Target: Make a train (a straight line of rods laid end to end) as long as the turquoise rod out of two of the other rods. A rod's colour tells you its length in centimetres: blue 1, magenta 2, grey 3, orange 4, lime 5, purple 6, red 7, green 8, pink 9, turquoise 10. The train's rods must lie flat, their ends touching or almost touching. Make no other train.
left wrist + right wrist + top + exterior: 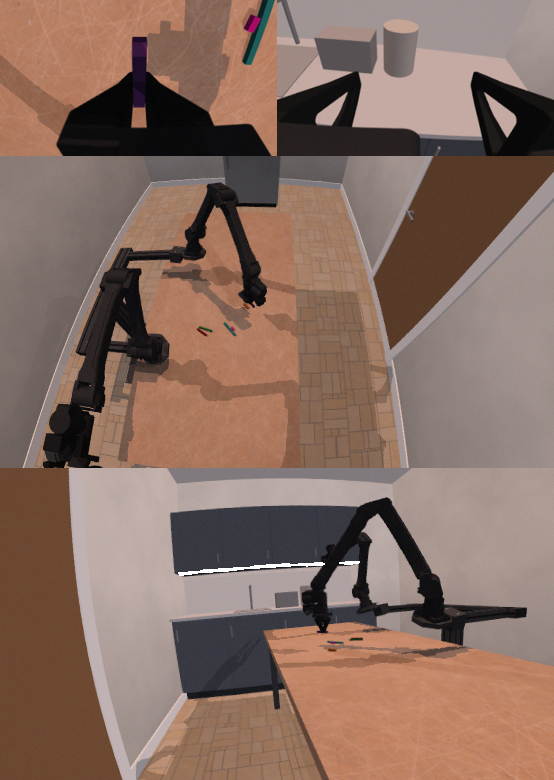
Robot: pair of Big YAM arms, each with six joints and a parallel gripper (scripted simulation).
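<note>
The orange rod lies 9 cm below my left hand, 3 cm to the left of it and 3 cm behind it. The rest, counted from my left hand: red rod (25 cm behind, 18 cm to the right, 9 cm below); then green rod (23 cm behind, 15 cm to the right, 9 cm below); then turquoise rod (13 cm to the right, 10 cm behind, 9 cm below).
</note>
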